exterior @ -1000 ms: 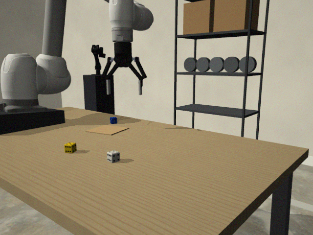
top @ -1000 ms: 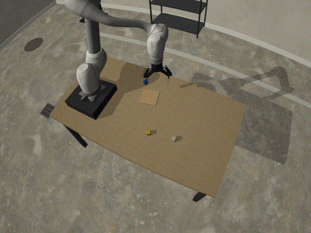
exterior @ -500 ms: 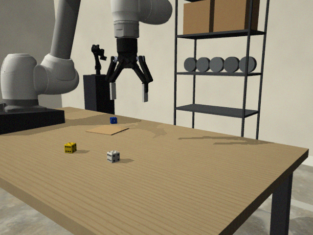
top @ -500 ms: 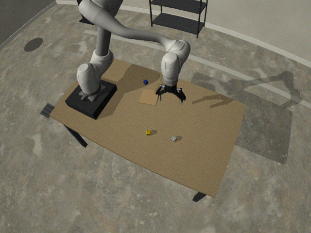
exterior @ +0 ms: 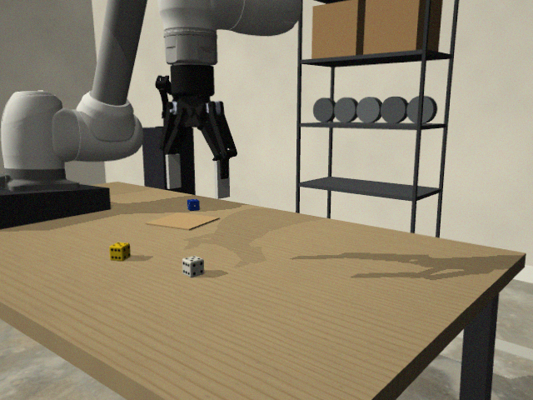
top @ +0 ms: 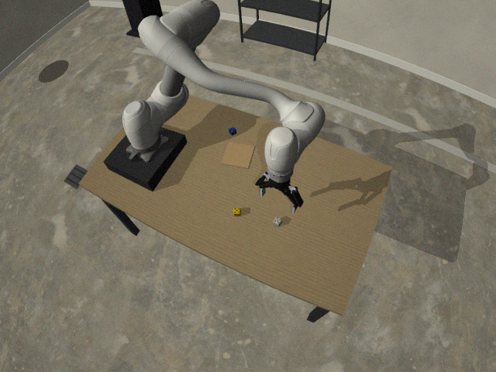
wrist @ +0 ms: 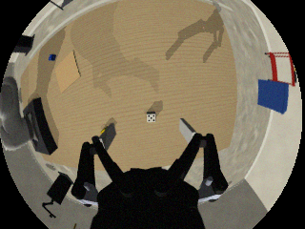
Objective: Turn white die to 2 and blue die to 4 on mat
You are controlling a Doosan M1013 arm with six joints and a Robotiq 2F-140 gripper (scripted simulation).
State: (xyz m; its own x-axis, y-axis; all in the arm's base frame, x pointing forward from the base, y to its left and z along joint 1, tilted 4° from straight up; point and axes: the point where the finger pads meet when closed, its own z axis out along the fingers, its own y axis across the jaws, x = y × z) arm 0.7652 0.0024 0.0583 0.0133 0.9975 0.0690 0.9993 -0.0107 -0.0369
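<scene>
The white die is 140 mm below my hand, 20 mm to the right of it and 10 mm ahead of it. The rest, counted from my hand: blue die: 440 mm behind, 320 mm to the left, 140 mm below; then mat: 340 mm behind, 210 mm to the left, 160 mm below; then yellow die: 170 mm behind, 140 mm below, 70 mm to the right.
</scene>
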